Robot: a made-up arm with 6 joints. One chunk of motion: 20 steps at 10 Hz.
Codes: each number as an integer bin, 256 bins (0 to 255) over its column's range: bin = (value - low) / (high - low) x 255, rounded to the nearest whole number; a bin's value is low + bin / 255 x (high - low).
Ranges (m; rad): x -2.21..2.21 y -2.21..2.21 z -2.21..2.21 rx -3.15..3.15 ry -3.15..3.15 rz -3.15..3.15
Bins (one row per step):
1: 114 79 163 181 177 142
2: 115 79 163 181 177 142
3: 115 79 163 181 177 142
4: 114 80 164 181 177 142
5: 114 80 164 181 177 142
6: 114 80 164 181 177 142
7: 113 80 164 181 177 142
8: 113 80 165 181 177 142
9: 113 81 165 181 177 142
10: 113 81 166 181 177 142
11: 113 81 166 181 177 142
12: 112 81 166 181 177 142
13: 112 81 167 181 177 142
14: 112 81 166 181 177 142
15: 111 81 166 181 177 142
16: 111 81 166 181 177 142
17: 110 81 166 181 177 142
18: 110 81 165 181 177 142
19: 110 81 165 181 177 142
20: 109 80 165 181 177 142
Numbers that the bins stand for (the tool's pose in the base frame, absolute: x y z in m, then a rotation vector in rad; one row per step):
1: -0.2340 -0.8407 0.6153 1.3218 1.2229 0.3582
2: -0.2167 -0.8407 0.6153 1.3218 1.2229 0.3582
3: -0.2167 -0.8407 0.6153 1.3218 1.2229 0.3582
4: -0.2340 -0.8233 0.6327 1.3218 1.2229 0.3582
5: -0.2340 -0.8233 0.6327 1.3218 1.2229 0.3582
6: -0.2340 -0.8233 0.6327 1.3218 1.2229 0.3582
7: -0.2513 -0.8233 0.6327 1.3218 1.2229 0.3582
8: -0.2513 -0.8233 0.6500 1.3218 1.2229 0.3582
9: -0.2513 -0.8060 0.6500 1.3218 1.2229 0.3582
10: -0.2513 -0.8060 0.6673 1.3218 1.2229 0.3582
11: -0.2513 -0.8060 0.6673 1.3218 1.2229 0.3582
12: -0.2687 -0.8060 0.6673 1.3218 1.2229 0.3582
13: -0.2687 -0.8060 0.6847 1.3218 1.2229 0.3582
14: -0.2687 -0.8060 0.6673 1.3218 1.2229 0.3582
15: -0.2860 -0.8060 0.6673 1.3218 1.2229 0.3582
16: -0.2860 -0.8060 0.6673 1.3218 1.2229 0.3582
17: -0.3033 -0.8060 0.6673 1.3218 1.2229 0.3582
18: -0.3033 -0.8060 0.6500 1.3218 1.2229 0.3582
19: -0.3033 -0.8060 0.6500 1.3218 1.2229 0.3582
20: -0.3207 -0.8233 0.6500 1.3218 1.2229 0.3582

